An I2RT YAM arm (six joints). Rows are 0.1 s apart.
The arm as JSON. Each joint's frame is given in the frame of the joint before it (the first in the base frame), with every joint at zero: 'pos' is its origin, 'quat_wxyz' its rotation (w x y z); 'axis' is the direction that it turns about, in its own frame. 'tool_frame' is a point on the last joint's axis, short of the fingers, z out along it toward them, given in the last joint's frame.
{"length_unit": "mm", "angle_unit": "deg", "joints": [
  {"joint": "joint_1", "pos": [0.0, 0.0, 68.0], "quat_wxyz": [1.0, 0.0, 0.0, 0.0], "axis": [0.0, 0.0, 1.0]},
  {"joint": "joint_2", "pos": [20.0, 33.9, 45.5], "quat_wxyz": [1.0, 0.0, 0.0, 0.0], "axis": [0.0, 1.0, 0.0]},
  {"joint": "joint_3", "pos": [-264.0, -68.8, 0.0], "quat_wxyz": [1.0, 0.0, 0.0, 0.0], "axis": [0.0, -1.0, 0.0]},
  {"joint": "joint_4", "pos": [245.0, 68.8, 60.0], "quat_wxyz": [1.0, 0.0, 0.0, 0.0], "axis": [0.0, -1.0, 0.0]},
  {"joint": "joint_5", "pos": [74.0, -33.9, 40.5], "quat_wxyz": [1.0, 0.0, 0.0, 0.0], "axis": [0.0, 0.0, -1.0]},
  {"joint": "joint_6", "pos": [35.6, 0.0, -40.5], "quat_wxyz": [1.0, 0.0, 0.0, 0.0], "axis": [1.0, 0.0, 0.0]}
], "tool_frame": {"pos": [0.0, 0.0, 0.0], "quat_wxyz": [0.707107, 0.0, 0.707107, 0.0]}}
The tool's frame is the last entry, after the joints.
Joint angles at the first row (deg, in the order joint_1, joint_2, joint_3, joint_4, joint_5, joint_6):
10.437, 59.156, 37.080, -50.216, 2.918, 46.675
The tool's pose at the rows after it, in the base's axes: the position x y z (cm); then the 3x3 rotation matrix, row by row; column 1 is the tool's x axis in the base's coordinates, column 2 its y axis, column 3 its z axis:
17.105, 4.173, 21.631; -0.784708, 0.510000, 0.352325; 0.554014, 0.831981, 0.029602; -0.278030, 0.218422, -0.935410
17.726, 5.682, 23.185; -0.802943, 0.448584, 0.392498; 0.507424, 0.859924, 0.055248; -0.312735, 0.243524, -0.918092
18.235, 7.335, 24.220; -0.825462, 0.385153, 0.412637; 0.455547, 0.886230, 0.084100; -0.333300, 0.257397, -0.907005
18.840, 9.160, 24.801; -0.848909, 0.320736, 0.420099; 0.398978, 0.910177, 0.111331; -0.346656, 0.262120, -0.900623
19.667, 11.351, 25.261; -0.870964, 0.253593, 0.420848; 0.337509, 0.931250, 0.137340; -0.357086, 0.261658, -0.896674
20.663, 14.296, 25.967; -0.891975, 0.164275, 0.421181; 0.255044, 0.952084, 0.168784; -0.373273, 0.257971, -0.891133
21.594, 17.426, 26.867; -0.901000, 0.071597, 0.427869; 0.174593, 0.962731, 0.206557; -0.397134, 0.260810, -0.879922
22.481, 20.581, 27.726; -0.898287, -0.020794, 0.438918; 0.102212, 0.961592, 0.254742; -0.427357, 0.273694, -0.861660
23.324, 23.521, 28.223; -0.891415, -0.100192, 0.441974; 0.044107, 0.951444, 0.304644; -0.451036, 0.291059, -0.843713
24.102, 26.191, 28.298; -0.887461, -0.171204, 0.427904; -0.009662, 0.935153, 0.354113; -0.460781, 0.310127, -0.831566
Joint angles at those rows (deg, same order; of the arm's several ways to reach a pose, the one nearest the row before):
14.393, 59.636, 40.795, -50.719, 3.377, 47.134
18.569, 60.839, 44.491, -50.655, 4.164, 47.617
22.765, 62.719, 47.527, -50.324, 4.710, 47.900
26.806, 65.516, 50.217, -49.430, 5.169, 47.898
30.873, 69.495, 53.561, -48.358, 5.628, 47.746
35.551, 74.784, 58.633, -47.529, 6.175, 46.917
39.747, 80.094, 64.511, -46.764, 6.590, 45.648
43.244, 85.252, 70.476, -45.385, 6.612, 43.987
45.889, 90.237, 75.920, -43.724, 6.044, 42.414
47.834, 95.066, 80.816, -42.283, 4.557, 40.796

